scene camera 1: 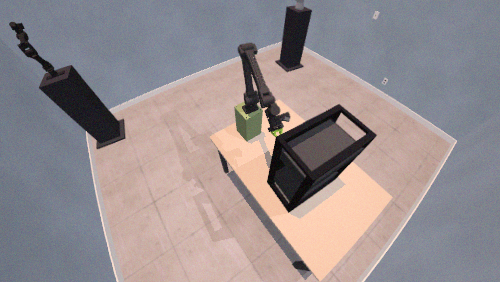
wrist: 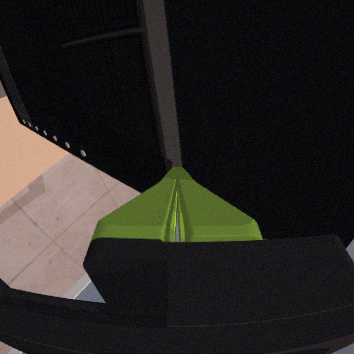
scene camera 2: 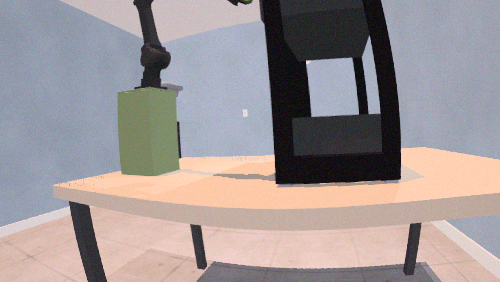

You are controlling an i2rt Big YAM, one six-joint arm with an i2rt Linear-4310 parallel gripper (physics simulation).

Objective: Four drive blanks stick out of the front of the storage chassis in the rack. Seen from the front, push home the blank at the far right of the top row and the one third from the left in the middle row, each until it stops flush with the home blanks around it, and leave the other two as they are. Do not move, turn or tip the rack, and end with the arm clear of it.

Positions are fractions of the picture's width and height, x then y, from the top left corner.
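Note:
The wrist view shows the gripper (wrist: 0.50, 0.50) together with a black rack (wrist: 0.70, 0.30). The rack can also be seen in scene camera 1 (scene camera 1: 0.62, 0.56) and in scene camera 2 (scene camera 2: 0.73, 0.52).

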